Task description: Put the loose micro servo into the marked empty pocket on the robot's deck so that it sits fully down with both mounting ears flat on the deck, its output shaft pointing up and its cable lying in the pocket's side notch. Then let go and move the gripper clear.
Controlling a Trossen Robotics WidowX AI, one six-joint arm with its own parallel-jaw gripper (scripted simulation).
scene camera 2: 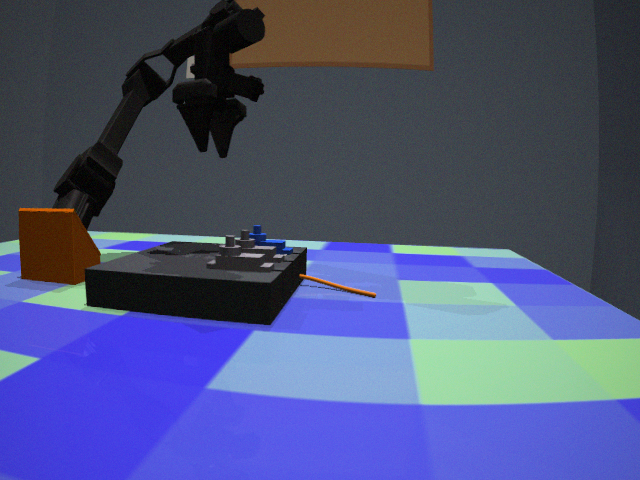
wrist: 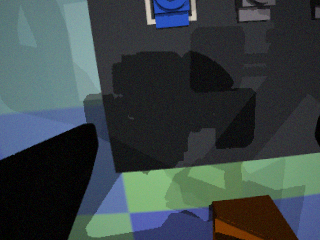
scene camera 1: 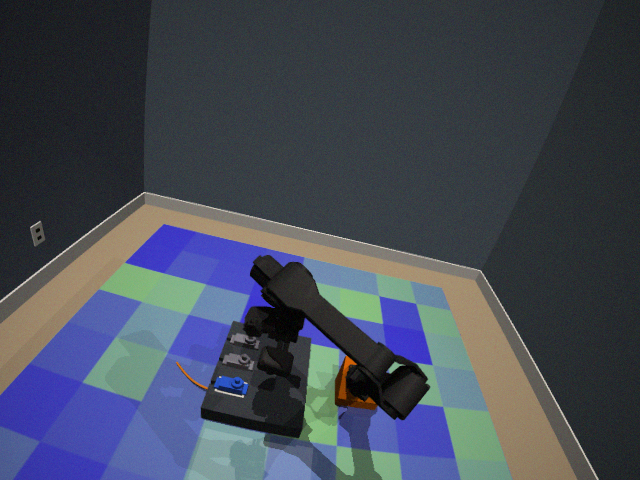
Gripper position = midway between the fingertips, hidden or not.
Note:
My gripper (scene camera 2: 213, 155) is open, with nothing in its grasp. Also in view: a dark deck (scene camera 2: 162, 280).
My gripper shows as well in the wrist view (wrist: 207, 130) and in scene camera 1 (scene camera 1: 273, 356). The dark deck also shows in the wrist view (wrist: 217, 91) and in scene camera 1 (scene camera 1: 273, 404).

